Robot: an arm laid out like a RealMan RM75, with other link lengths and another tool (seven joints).
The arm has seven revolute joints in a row. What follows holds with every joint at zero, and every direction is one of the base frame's. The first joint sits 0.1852 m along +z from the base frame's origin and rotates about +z. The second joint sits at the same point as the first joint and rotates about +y. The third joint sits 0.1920 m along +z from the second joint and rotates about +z. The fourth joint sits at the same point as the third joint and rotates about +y. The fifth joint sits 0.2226 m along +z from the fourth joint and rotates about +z. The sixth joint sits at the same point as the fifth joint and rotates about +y. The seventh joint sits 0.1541 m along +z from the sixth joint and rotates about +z. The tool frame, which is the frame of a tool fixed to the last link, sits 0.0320 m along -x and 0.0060 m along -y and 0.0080 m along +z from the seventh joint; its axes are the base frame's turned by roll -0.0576, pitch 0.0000 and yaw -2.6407 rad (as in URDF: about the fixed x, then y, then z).
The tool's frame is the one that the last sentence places.
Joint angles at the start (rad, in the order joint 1, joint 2, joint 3, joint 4, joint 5, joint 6, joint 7):
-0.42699, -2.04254, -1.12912, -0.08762, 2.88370, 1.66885, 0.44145
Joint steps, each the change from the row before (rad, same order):
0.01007, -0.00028, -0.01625, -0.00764, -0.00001, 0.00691, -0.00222
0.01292, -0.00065, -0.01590, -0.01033, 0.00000, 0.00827, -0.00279
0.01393, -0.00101, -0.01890, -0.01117, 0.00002, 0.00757, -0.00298
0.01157, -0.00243, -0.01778, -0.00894, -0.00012, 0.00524, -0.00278
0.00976, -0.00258, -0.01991, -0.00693, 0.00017, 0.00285, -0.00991
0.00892, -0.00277, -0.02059, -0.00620, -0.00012, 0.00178, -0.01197
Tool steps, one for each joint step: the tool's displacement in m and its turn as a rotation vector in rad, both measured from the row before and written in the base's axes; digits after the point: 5 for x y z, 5 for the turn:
-0.00134, -0.00138, 0.00301, 0.01574, -0.01458, 0.00544
-0.00130, -0.00200, 0.00299, 0.01632, -0.01677, 0.00469
-0.00169, -0.00205, 0.00340, 0.01883, -0.01800, 0.00686
-0.00155, -0.00173, 0.00262, 0.01651, -0.01650, 0.00781
-0.00199, -0.00129, 0.00250, 0.01251, -0.02088, 0.01030
-0.00215, -0.00112, 0.00248, 0.01165, -0.02216, 0.01114

